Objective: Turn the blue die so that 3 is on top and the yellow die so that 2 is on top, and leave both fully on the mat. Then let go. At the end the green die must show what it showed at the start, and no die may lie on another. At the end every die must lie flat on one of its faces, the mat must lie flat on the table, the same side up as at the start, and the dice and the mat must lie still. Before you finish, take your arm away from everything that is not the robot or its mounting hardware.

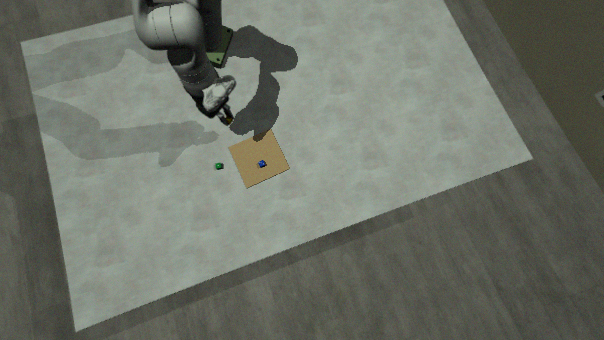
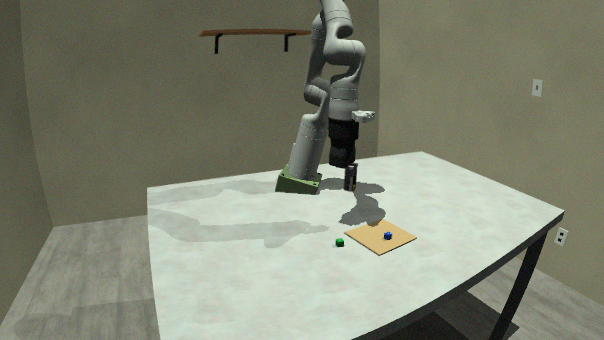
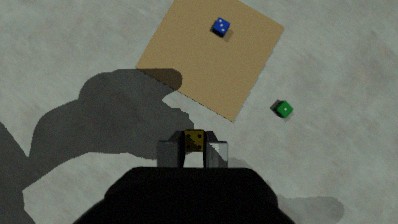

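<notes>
Right now the green die is 110 mm below my hand, 90 mm to the right of it and 70 mm ahead of it. From my hand the other things lie so: yellow die (10 mm below); tan mat (120 mm below, 110 mm ahead, 30 mm to the left); blue die (130 mm ahead, 110 mm below, 20 mm to the left).
</notes>
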